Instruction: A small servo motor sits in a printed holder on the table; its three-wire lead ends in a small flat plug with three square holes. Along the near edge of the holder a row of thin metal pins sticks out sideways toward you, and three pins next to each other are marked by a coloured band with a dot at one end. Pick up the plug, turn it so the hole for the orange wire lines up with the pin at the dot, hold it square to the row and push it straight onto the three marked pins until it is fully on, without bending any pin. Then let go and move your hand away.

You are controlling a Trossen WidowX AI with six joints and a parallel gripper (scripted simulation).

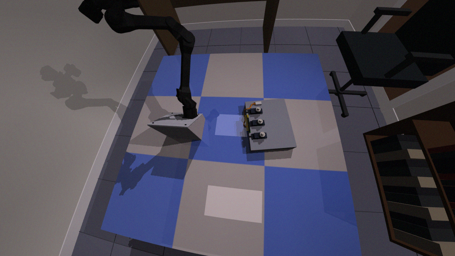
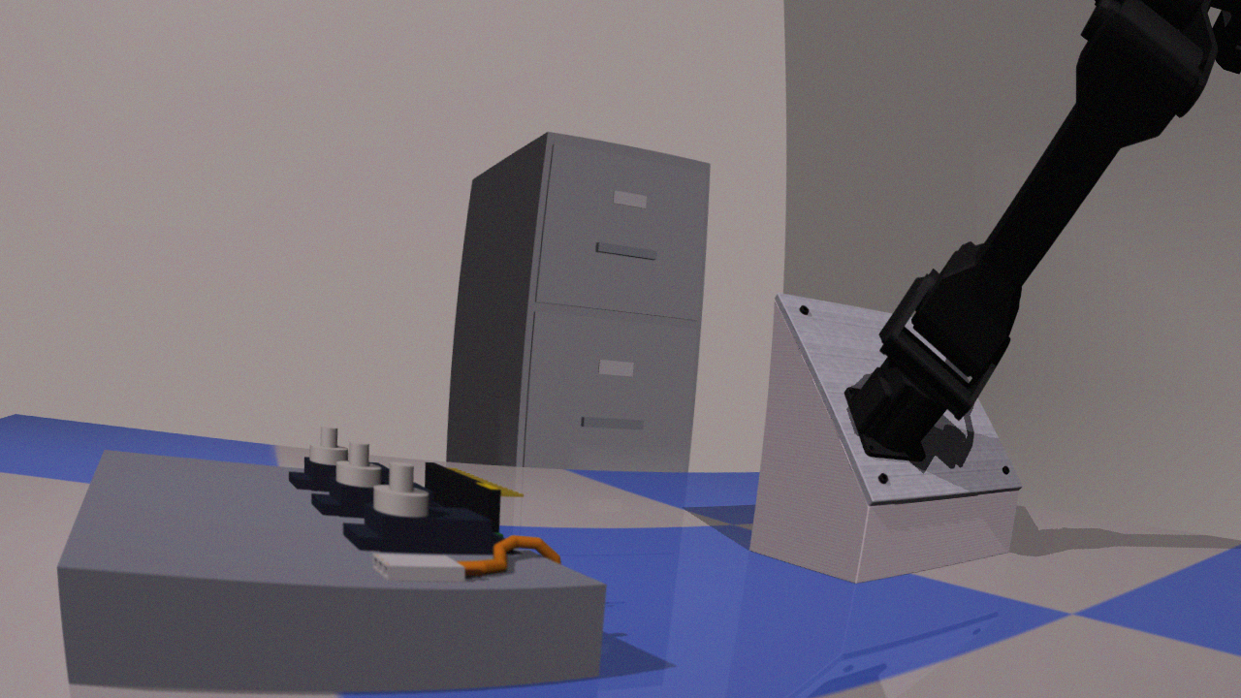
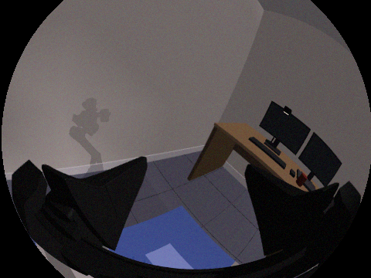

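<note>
Right now the yellow band is 66 cm ahead of my gripper tip, 26 cm to the right of it and 45 cm below it. Also, from my gripper tip: grey printed holder 82 cm ahead, 26 cm to the right, 50 cm below.
</note>
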